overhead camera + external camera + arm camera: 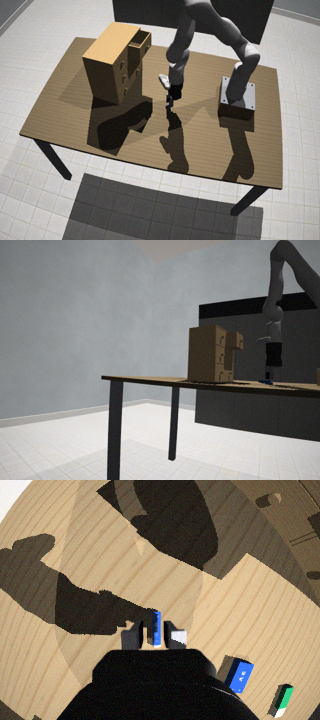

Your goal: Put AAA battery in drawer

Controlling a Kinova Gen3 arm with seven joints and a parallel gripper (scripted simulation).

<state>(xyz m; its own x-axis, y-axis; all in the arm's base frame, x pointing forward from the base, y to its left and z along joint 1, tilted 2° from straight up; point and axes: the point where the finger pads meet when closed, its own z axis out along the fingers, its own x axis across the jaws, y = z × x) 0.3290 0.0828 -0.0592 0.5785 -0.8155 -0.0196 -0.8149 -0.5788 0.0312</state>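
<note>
Right now the AAA battery is 40 mm below my hand. The rest, counted from my hand: blue block: 140 mm to the right, 30 mm below; then green-and-white block: 290 mm to the right, 40 mm below.
</note>
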